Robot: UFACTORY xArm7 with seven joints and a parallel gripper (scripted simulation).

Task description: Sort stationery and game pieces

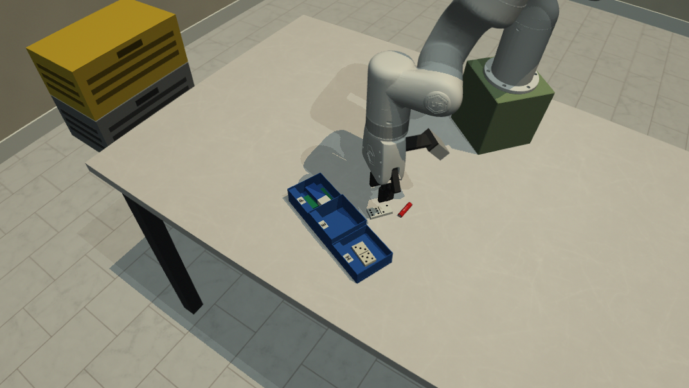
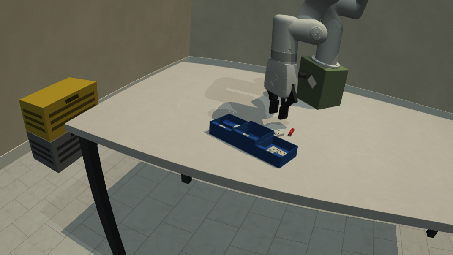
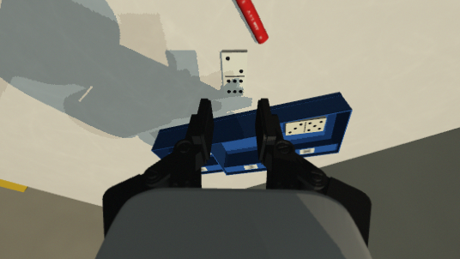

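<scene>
The red cylinder is 8 cm below my hand, 4 cm to the left of it and 3 cm behind it. The rest, counted from my hand: blue-and-white eraser (12 cm to the right, 6 cm below, 5 cm ahead); then blue three-part bin (9 cm ahead, 6 cm below, 5 cm to the right); then green block (13 cm to the right, 7 cm below, 5 cm ahead).
</scene>
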